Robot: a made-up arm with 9 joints.
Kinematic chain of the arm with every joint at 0, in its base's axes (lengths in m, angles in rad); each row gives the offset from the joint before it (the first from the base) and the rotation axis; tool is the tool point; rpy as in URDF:
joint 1: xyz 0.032 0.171 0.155 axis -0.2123 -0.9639 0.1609
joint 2: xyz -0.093 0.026 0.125 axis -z
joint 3: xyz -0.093 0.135 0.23 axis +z
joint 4: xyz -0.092 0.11 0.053 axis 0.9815 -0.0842 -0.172
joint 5: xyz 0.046 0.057 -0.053 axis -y
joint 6: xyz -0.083 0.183 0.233 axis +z
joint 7: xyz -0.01 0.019 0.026 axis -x
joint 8: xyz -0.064 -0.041 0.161 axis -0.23 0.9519 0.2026
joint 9: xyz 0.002 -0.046 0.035 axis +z
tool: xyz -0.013 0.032 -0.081 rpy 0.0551 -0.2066 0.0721
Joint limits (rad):
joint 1: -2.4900..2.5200
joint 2: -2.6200..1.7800
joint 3: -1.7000..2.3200
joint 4: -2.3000..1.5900
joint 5: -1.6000..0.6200
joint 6: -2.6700..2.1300
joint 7: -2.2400..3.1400
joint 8: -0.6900..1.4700
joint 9: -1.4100..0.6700
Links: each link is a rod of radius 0.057 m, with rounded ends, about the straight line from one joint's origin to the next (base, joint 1, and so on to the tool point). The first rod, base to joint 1, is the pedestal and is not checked.
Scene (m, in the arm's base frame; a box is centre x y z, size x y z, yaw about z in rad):
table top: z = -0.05
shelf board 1: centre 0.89 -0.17 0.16 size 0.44 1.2 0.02 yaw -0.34
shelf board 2: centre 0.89 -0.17 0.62 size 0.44 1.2 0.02 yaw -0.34
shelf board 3: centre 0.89 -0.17 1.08 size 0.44 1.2 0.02 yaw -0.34
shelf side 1: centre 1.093 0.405 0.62 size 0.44 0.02 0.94 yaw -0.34
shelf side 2: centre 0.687 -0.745 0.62 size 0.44 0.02 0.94 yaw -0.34
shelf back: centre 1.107 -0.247 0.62 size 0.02 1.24 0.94 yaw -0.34
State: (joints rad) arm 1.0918 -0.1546 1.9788 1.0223 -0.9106 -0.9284 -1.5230 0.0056 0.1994
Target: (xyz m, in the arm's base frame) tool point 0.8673 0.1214 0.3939
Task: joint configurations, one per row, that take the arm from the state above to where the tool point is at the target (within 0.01 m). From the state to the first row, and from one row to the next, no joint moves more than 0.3 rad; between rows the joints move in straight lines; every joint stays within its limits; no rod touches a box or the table.
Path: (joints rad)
1: 0.8180 -0.1018 1.9570 1.0933 -0.9411 -0.8692 -1.4630 0.0555 0.2196
2: 0.5442 -0.0490 1.9351 1.1642 -0.9716 -0.8100 -1.4029 0.1054 0.2398
3: 0.2705 0.0037 1.9133 1.2352 -1.0021 -0.7508 -1.3429 0.1552 0.2600
4: -0.0033 0.0565 1.8914 1.3062 -1.0326 -0.6916 -1.2829 0.2051 0.2802
5: -0.2771 0.1093 1.8696 1.3771 -1.0630 -0.6324 -1.2228 0.2550 0.3004
6: -0.5509 0.1621 1.8477 1.4481 -1.0935 -0.5732 -1.1628 0.3049 0.3206
7: -0.8247 0.2149 1.8259 1.5190 -1.1240 -0.5140 -1.1028 0.3547 0.3408
8: -1.0984 0.2676 1.8041 1.5900 -1.1545 -0.4548 -1.0427 0.4046 0.3610
9: -1.1926 0.2938 1.8139 1.4585 -1.1293 -0.6909 -1.0231 0.3742 0.3487
10: -1.2869 0.3199 1.8237 1.3270 -1.1041 -0.9269 -1.0035 0.3439 0.3364
11: -1.3811 0.3460 1.8335 1.1955 -1.0789 -1.1630 -0.9838 0.3135 0.3241
12: -1.4753 0.3721 1.8433 1.0640 -1.0537 -1.3990 -0.9642 0.2831 0.3118

